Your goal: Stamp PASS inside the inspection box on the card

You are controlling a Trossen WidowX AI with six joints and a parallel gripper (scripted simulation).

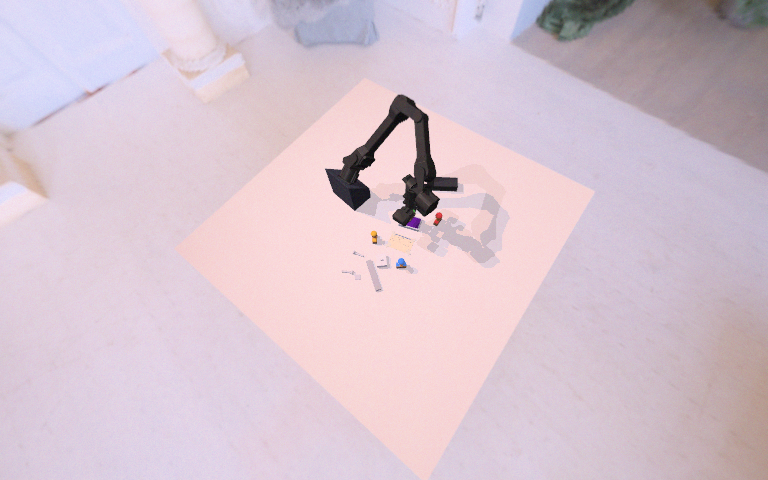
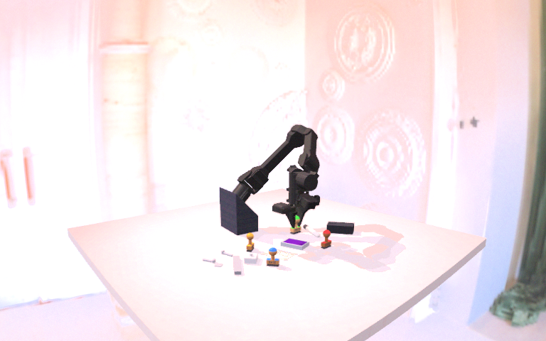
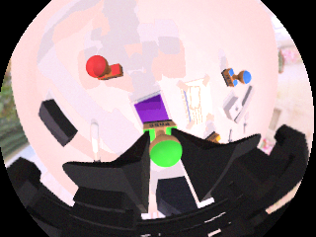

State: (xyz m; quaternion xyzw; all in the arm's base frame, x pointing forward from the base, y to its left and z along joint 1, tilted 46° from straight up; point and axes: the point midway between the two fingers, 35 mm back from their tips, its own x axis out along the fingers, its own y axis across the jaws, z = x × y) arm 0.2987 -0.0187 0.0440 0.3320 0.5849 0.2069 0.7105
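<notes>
The purple ink pad lies 70 mm below my gripper tip. The rest, counted from my gripper tip: green-knobbed stamp (right at my gripper tip); then red-knobbed stamp (90 mm ahead, 60 mm to the left, 50 mm below); then card (100 mm to the right, 80 mm below, 10 mm ahead).
</notes>
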